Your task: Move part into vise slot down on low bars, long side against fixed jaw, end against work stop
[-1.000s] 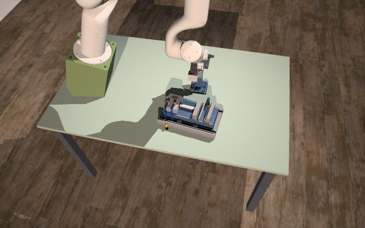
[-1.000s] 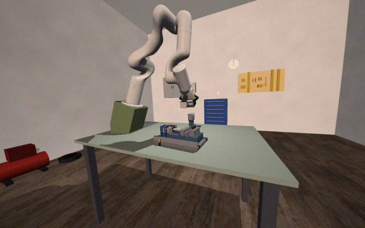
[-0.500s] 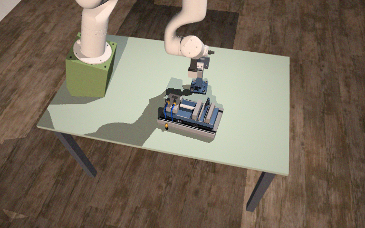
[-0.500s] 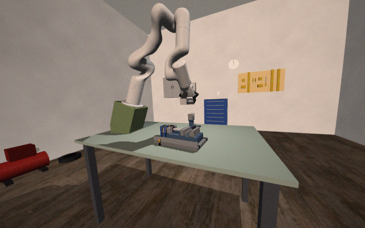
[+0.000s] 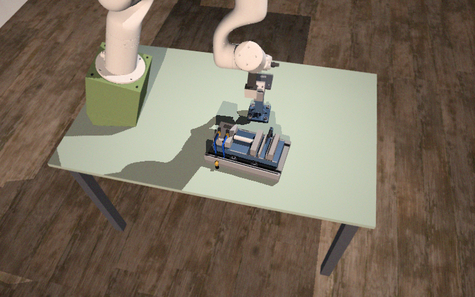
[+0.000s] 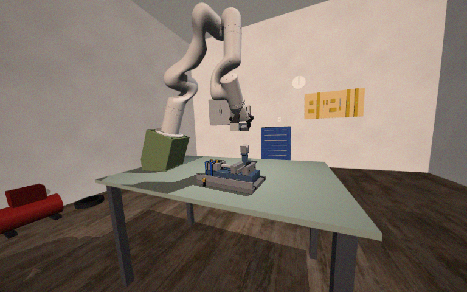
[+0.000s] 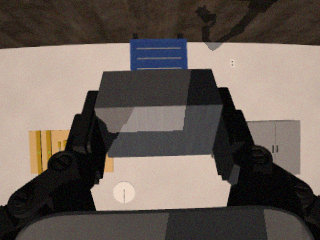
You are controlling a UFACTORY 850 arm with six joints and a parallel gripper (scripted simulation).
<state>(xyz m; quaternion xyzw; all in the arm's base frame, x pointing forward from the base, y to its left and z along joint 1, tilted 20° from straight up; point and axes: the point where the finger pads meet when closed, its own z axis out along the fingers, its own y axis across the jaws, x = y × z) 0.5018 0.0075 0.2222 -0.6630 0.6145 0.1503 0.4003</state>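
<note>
Right now the fixed jaw is 220 mm to the right of my hand, 210 mm below it and 80 mm ahead of it. From my hand the other things lie so: part: 10 mm to the left, 10 mm below; blue post: 230 mm below; work stop: 190 mm below, 170 mm to the right, 60 mm ahead.
</note>
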